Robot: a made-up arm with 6 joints.
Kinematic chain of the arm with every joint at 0, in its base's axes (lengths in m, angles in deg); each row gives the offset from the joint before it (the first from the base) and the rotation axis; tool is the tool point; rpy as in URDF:
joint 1: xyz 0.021 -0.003 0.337 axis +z
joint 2: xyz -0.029 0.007 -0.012 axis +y
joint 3: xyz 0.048 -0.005 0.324 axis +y
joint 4: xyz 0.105 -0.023 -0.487 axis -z
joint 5: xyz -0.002 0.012 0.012 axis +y
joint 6: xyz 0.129 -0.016 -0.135 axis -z
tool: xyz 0.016 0.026 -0.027 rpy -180 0 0
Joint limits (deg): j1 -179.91..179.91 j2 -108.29..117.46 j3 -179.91..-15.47 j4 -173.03..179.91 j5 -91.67..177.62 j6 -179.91..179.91
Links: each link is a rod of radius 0.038 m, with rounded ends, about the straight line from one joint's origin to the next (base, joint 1, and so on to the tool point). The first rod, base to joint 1, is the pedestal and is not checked.
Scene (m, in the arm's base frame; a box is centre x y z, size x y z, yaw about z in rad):
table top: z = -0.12
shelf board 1: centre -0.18 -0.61 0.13 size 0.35 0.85 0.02 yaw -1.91
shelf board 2: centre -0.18 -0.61 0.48 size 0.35 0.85 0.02 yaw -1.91
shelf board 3: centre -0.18 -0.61 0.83 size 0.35 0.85 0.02 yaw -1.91
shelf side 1: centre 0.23 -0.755 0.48 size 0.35 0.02 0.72 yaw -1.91
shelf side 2: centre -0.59 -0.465 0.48 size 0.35 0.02 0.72 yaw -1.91
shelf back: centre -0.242 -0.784 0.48 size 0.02 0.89 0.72 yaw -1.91
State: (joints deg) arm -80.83 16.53 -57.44 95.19 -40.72 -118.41
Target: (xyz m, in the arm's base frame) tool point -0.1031 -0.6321 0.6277
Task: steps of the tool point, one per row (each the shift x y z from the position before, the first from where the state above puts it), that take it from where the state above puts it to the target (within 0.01 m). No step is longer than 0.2 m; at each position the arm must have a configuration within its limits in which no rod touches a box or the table.
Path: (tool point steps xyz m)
1: 0.0525 0.1120 -0.0040
2: 0.0288 0.1182 0.0040
3: 0.0224 -0.0586 0.1624
4: -0.0192 0.0210 0.1898
5: -0.0196 -0.0934 0.0140
6: -0.0320 -0.0925 0.0011
7: -0.0446 -0.0869 -0.0152

